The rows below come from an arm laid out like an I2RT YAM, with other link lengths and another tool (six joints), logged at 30 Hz.
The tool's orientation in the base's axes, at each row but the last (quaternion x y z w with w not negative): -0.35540 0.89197 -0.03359 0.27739; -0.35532 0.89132 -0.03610 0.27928; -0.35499 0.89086 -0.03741 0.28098; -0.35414 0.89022 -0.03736 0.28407; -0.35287 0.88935 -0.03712 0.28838; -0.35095 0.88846 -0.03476 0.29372; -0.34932 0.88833 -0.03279 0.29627; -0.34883 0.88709 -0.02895 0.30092; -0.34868 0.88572 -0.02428 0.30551; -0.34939 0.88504 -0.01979 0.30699
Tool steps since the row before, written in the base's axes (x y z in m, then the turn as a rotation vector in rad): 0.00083 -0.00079 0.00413 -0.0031 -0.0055 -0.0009; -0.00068 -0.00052 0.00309 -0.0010 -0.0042 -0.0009; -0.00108 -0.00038 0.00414 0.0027 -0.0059 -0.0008; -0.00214 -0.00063 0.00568 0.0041 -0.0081 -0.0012; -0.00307 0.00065 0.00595 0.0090 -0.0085 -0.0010; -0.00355 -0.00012 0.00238 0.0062 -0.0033 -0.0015; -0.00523 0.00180 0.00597 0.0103 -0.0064 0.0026; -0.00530 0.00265 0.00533 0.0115 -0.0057 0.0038; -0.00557 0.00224 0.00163 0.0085 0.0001 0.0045; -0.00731 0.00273 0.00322 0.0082 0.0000 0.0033
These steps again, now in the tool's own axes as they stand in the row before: -0.00192 -0.00216 -0.00316 0.0059 -0.0020 -0.0016; -0.00072 -0.00078 -0.00303 0.0038 -0.0023 -0.0003; -0.00108 -0.00072 -0.00409 0.0026 -0.0058 0.0013; -0.00105 -0.00069 -0.00597 0.0034 -0.0082 0.0021; -0.00152 0.00074 -0.00651 0.0007 -0.0115 0.0045; 0.00096 0.00141 -0.00392 -0.0007 -0.0058 0.0041; -0.00112 0.00292 -0.00751 -0.0032 -0.0117 0.0026; -0.00137 0.00380 -0.00687 -0.0049 -0.0122 0.0024; 0.00090 0.00463 -0.00405 -0.0073 -0.0062 0.0011; 0.00072 0.00569 -0.00619 -0.0064 -0.0058 0.0019
